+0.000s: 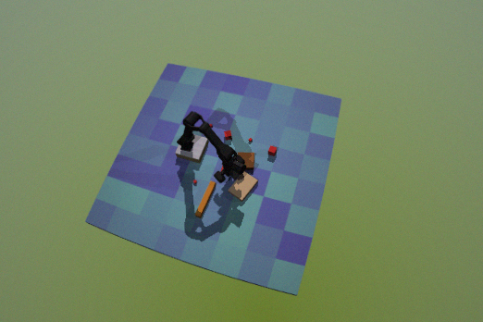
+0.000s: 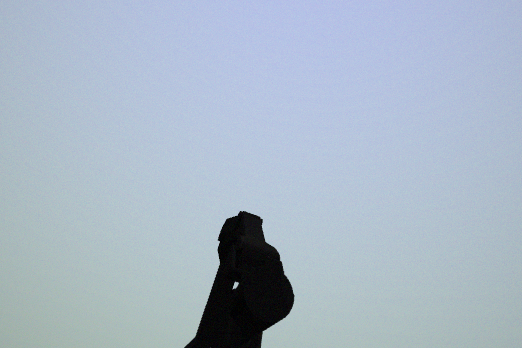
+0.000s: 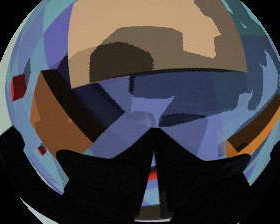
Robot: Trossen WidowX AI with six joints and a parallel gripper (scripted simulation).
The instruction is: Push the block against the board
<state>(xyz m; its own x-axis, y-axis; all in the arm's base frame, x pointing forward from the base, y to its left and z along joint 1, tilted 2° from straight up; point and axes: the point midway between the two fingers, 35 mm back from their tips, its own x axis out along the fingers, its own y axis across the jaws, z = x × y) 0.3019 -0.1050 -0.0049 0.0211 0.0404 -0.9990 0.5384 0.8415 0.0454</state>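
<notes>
The thin red stick is 6 cm behind my gripper tip and 3 cm to the left of it. From my gripper tip the other things lie so: tan block: 9 cm ahead, 5 cm to the right, 1 cm above; then dark brown square block: 6 cm ahead, 11 cm to the left, 1 cm above; then long orange board: 10 cm behind, 18 cm to the right, 1 cm above.
</notes>
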